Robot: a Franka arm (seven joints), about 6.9 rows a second.
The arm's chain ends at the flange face. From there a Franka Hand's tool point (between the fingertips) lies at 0.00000 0.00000 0.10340 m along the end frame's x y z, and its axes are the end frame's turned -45 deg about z.
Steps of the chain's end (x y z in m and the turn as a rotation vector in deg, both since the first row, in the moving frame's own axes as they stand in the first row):
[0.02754 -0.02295 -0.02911 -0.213 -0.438 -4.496]
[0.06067 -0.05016 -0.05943 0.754 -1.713 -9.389]
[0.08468 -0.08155 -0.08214 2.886 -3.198 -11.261]
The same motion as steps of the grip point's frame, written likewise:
[0.03486 0.00299 -0.02911 0.159 -0.460 -4.496]
[0.07689 0.00440 -0.05949 1.744 -0.678 -9.389]
[0.11639 -0.00545 -0.08243 4.302 -0.221 -11.261]

